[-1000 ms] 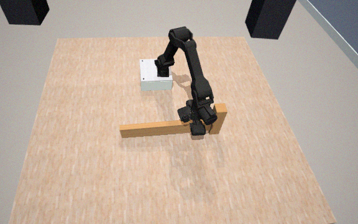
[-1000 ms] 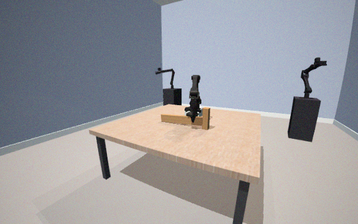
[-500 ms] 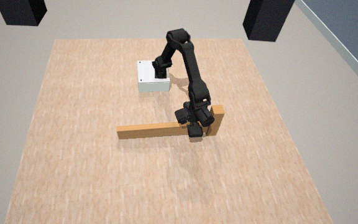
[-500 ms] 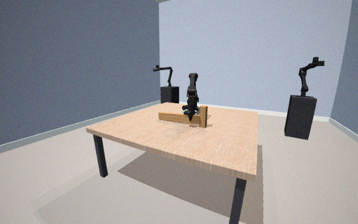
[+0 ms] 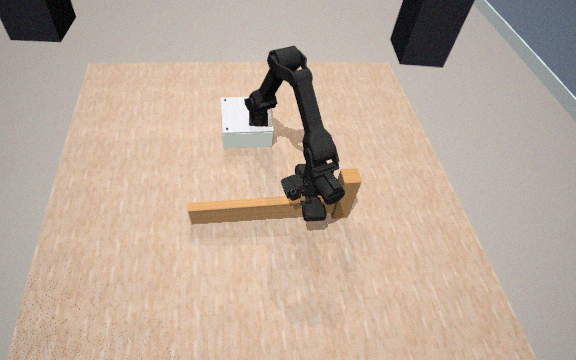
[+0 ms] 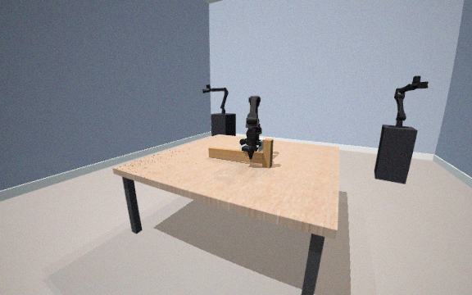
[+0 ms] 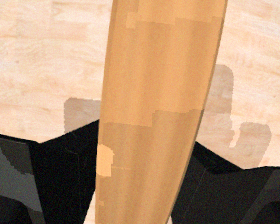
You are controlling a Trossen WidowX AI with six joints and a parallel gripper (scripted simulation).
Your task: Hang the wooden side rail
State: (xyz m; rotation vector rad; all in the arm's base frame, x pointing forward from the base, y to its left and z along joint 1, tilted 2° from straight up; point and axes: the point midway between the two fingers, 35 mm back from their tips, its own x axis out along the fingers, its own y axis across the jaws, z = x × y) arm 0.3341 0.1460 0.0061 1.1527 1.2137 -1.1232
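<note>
My gripper tip is now 110 mm to the right of the headboard post, 50 mm below it and 10 mm past it.
</note>
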